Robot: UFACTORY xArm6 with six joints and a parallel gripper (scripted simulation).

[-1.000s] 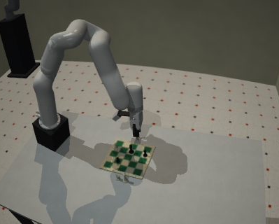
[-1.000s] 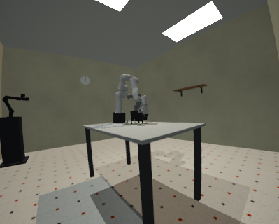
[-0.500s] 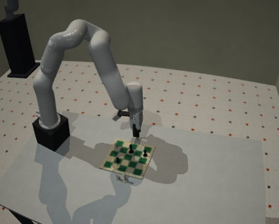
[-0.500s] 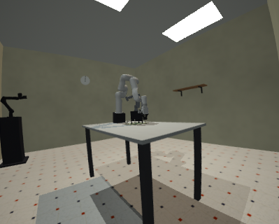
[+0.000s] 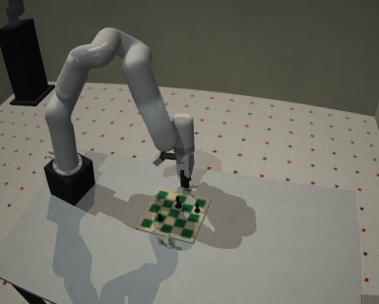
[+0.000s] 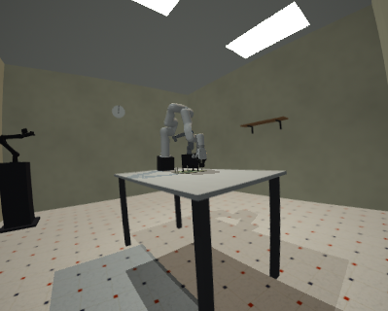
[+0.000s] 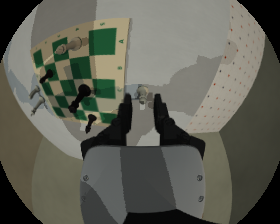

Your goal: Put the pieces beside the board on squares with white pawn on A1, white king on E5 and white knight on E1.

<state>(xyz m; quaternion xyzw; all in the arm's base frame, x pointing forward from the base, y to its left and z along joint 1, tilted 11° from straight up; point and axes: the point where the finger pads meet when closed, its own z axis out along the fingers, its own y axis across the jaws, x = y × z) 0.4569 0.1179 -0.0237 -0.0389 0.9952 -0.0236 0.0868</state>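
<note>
Now: the chessboard 10 mm behind my hand, 140 mm to the right of it and 50 mm below it.
</note>
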